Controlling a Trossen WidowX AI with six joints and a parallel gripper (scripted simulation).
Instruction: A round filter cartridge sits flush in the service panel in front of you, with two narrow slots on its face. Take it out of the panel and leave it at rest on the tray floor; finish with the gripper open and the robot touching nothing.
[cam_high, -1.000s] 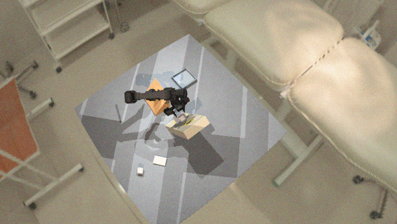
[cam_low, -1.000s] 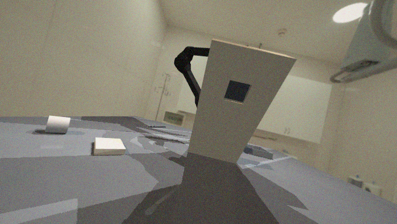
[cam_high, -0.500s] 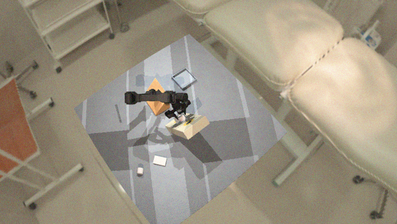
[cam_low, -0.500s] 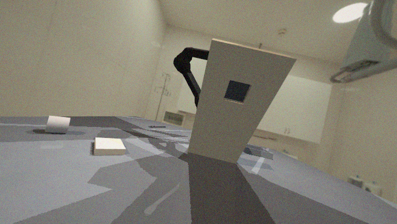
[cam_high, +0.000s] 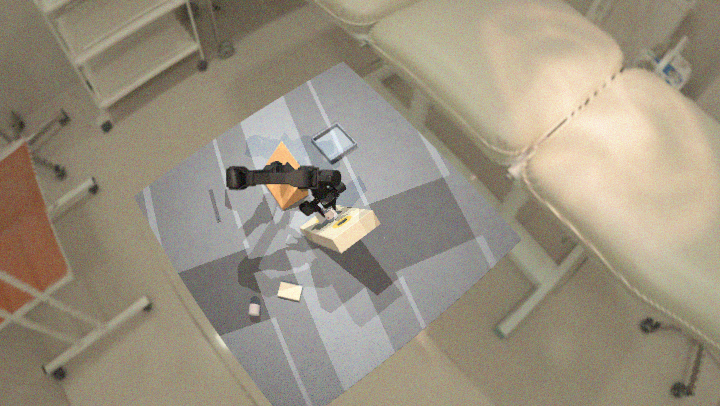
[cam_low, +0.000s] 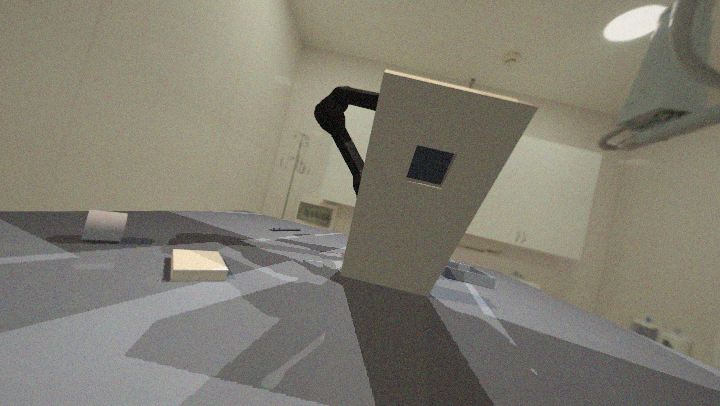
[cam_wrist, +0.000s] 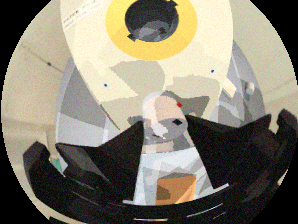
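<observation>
The service panel lies 5 cm ahead of my gripper tip and 2 cm below it. From my gripper tip the other things lie so: square tray (33 cm behind, 29 cm to the left, 18 cm below); then round filter cartridge (right at my gripper tip); then flat block (30 cm to the right, 18 cm below, 10 cm ahead).
</observation>
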